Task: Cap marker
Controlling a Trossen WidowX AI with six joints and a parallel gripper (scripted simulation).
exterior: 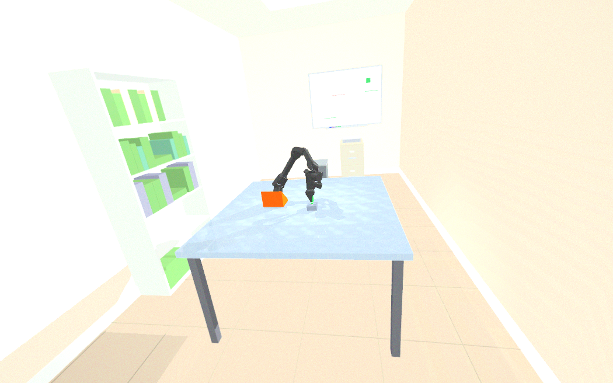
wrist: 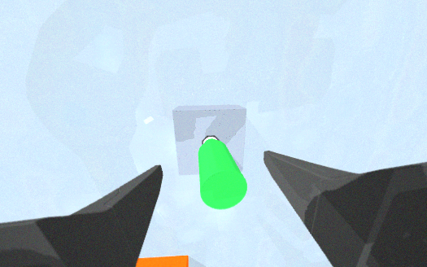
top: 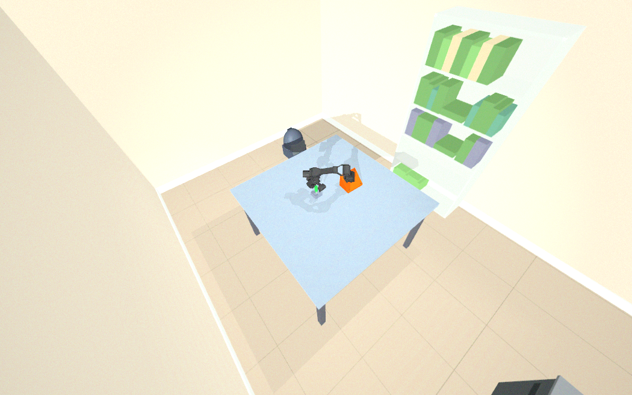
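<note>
My gripper tip is 10 mm below the green cap.
</note>
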